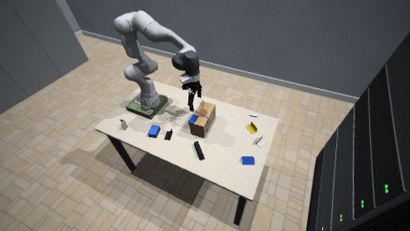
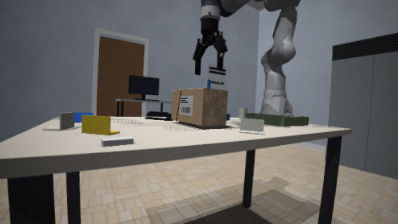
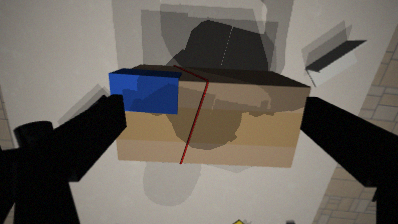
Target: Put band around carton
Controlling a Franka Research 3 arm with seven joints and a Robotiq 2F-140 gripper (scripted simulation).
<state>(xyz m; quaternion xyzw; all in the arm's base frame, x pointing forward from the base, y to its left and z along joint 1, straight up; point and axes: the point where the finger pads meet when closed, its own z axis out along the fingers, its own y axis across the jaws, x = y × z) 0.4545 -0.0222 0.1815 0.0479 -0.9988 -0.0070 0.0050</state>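
The brown carton lies 16 cm below my hand and 5 cm ahead of it. The rest, counted from my hand: yellow angle piece: 41 cm ahead, 22 cm below, 13 cm to the left; white corner guard: 50 cm ahead, 22 cm below, 3 cm to the left.
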